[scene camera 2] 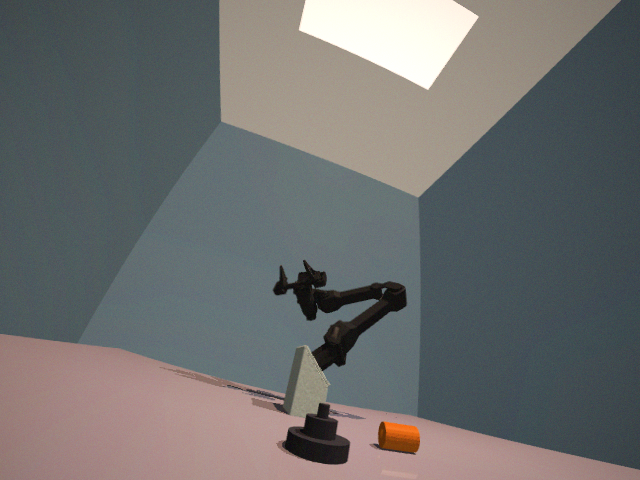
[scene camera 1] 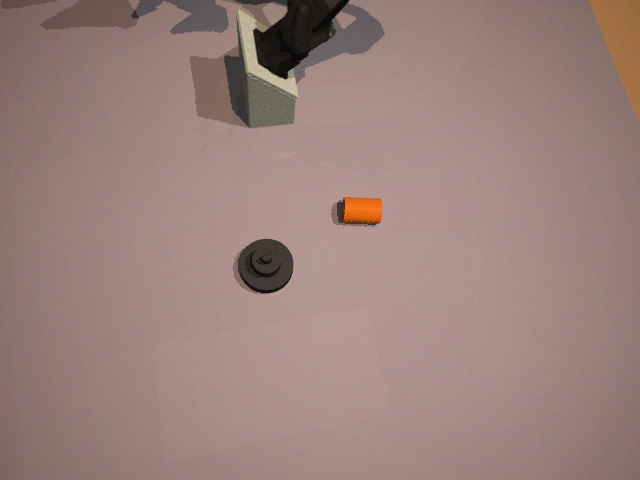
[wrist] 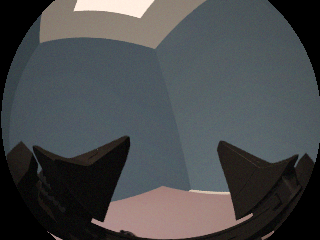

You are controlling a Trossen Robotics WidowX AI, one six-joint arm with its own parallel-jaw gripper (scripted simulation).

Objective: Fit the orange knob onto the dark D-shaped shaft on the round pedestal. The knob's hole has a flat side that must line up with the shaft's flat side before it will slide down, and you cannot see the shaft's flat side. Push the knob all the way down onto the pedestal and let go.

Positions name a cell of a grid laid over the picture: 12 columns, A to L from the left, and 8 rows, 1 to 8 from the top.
Scene:
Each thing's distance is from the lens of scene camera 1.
orange knob (scene camera 1: G4): 0.95 m
round pedestal (scene camera 1: E5): 0.90 m

